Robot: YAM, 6 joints.
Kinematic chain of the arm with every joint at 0, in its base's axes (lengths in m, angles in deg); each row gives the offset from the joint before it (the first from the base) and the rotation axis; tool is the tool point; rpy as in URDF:
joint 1: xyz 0 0 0.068 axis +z
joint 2: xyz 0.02 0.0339 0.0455 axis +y
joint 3: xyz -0.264 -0.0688 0 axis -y
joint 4: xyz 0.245 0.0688 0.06 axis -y
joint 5: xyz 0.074 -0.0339 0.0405 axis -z
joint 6: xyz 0.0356 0 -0.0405 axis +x
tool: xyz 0 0 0 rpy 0 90 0
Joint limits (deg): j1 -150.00..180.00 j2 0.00..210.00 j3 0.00..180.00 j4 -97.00..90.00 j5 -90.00..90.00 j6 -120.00..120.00
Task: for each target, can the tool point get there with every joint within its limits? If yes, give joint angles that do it. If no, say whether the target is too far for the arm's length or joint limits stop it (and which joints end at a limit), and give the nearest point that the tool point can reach.
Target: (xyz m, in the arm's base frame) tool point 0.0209 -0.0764 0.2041
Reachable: yes | joints -96.42 41.79 30.04 -79.29 -55.43 91.56
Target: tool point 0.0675 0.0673 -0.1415
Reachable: yes | joints 29.23 173.02 28.92 38.21 -46.41 -78.46
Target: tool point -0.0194 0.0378 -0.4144
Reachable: no: joint limits stop it (at a limit: joint 2) | nearest point -0.0372 0.0725 -0.3394 | short by 0.085 m
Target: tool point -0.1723 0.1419 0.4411
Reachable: yes | joints 141.98 64.16 51.10 65.82 9.17 -37.92
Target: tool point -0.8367 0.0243 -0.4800
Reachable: no: too far | nearest point -0.5331 0.0155 -0.2418 | short by 0.386 m
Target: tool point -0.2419 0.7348 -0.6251
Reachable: no: too far | nearest point -0.1518 0.4611 -0.2921 | short by 0.440 m
